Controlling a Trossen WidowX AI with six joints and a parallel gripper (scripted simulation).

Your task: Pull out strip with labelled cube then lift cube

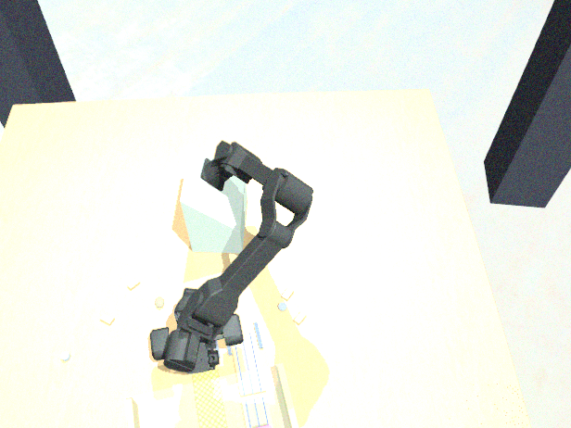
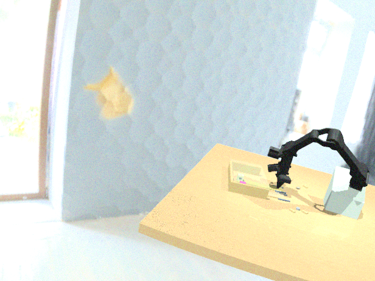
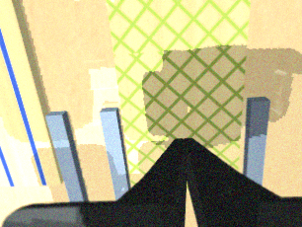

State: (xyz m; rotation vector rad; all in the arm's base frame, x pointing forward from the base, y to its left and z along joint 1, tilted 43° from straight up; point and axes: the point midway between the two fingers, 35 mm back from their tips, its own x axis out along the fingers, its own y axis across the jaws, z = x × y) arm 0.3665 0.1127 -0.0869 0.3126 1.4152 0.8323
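Now: gripper tip 9 cm short of the yellow-green cross-hatched strip and 3 cm to the right of it. The rest, counted from my gripper tip: white labelled cube: 20 cm ahead, 7 cm to the left, 1 cm above.
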